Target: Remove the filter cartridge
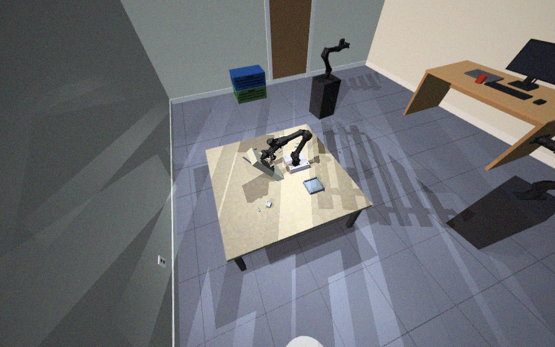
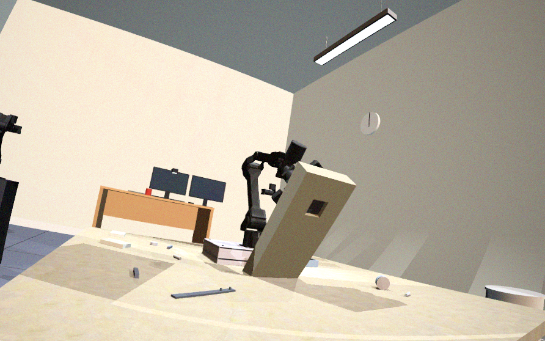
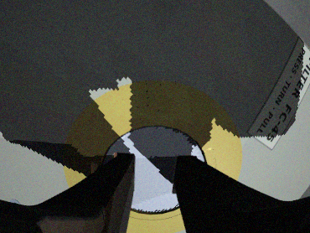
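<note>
Now: gripper tip 40 mm past the service panel and 80 mm above it. The rest, counted from my gripper tip: round filter cartridge 10 mm ahead; then blue-floored tray 380 mm behind, 330 mm to the left, 250 mm below.
</note>
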